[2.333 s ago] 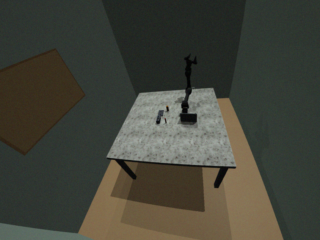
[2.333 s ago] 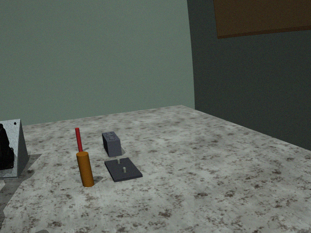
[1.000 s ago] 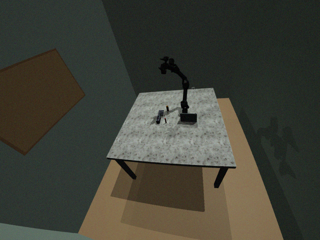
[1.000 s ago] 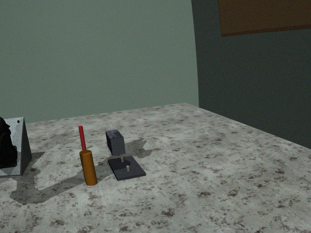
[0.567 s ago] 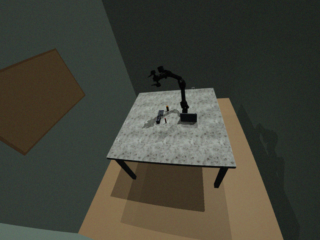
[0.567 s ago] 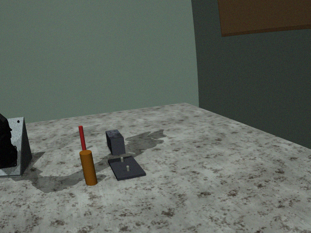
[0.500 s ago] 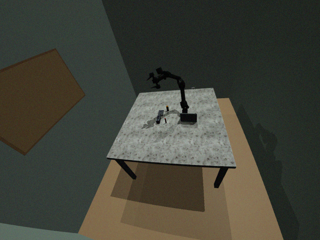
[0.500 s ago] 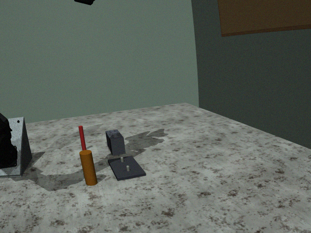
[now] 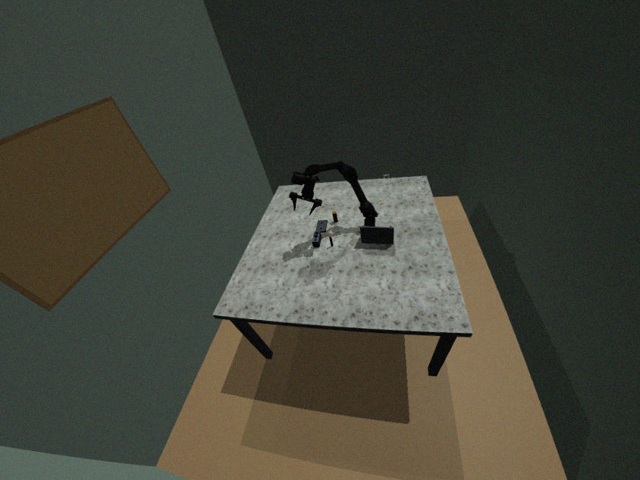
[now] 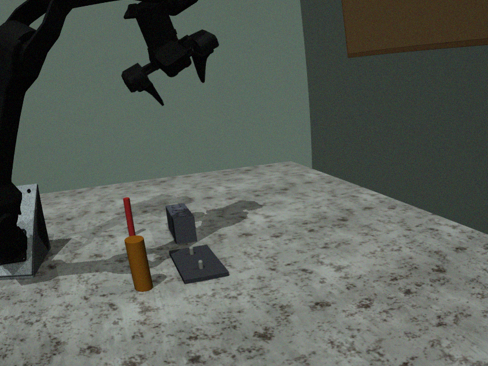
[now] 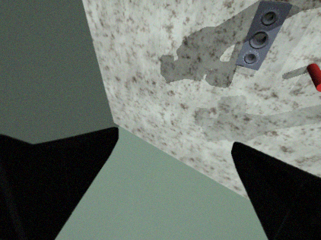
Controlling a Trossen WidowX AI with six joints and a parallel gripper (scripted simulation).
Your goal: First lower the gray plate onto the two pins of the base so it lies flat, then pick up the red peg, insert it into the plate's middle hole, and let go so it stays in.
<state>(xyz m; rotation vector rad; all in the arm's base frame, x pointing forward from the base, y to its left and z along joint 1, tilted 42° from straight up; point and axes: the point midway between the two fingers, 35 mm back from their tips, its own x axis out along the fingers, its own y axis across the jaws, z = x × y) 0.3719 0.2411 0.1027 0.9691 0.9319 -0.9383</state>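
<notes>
My gripper tip is now 24 cm above the gray plate, 3 cm to the left of it and 3 cm past it. From my gripper tip the other things lie so: orange cylinder 24 cm to the right, 23 cm below, 13 cm behind; then red peg 23 cm below, 13 cm behind.
</notes>
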